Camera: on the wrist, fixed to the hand. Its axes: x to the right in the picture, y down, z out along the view.
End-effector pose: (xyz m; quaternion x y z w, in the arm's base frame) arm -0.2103 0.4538 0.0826 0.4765 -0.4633 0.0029 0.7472
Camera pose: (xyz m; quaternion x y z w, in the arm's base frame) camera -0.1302 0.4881 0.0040 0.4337 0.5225 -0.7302 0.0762
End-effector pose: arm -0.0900 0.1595 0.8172 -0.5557 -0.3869 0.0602 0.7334
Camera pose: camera -0.0750 0.0515 0.8605 0.3339 -0.5077 -0.7905 0.0765
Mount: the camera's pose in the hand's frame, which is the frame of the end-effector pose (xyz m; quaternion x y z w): -0.0239 -0.0727 -0.0889 -0.0490 0.0765 -0.9957 0.0194
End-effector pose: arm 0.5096 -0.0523 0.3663 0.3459 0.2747 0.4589 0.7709
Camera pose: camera 0.4711 -0.0734 0.2575 -0.3397 0.3862 -0.7187 0.4678
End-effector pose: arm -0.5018 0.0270 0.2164 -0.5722 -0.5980 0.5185 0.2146
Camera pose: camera -0.4538 0.0526 0.3203 0.5342 -0.5903 -0.2767 0.5382
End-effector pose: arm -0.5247 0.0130 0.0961 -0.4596 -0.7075 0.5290 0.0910
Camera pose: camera -0.4969 0.0530 0.2028 0.6506 -0.4903 -0.1502 0.5601
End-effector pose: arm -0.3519 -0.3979 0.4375 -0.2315 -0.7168 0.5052 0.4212
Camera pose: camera -0.2578 -0.3968 0.5075 0.6499 -0.2369 -0.4624 0.5547
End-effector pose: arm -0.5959 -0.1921 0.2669 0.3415 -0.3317 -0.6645 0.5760
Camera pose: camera -0.5583 -0.1641 0.1594 -0.3595 -0.4102 0.5765 0.6084
